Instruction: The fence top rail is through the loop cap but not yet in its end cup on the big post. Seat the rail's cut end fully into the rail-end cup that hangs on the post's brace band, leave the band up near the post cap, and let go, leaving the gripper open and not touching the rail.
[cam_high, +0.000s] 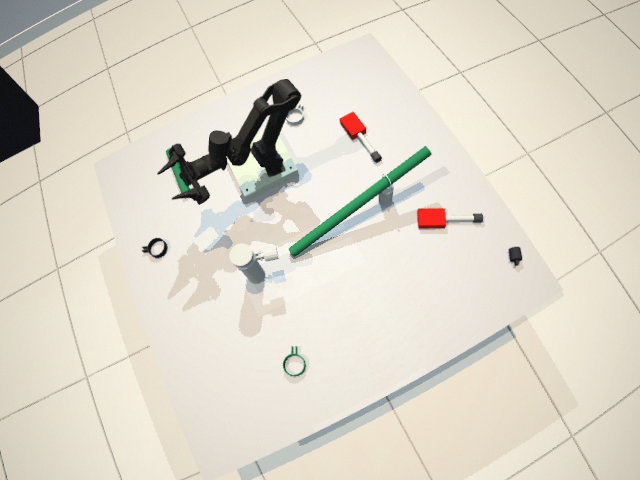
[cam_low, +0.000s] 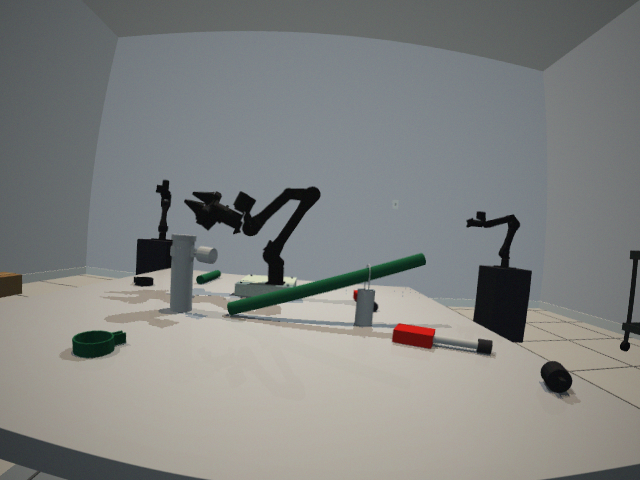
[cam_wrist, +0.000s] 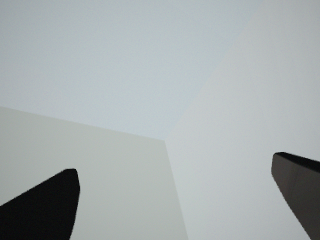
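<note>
Now: gripper tip 240 mm short of the grey rail-end cup, 200 mm to the right of it and 180 mm above it. From my gripper tip the other things lie so: short green pipe 260 mm behind, 20 mm to the right, 320 mm below; then black cap 530 mm ahead, 930 mm to the left, 320 mm below; then short grey post 160 mm ahead, 630 mm to the left, 230 mm below.
</note>
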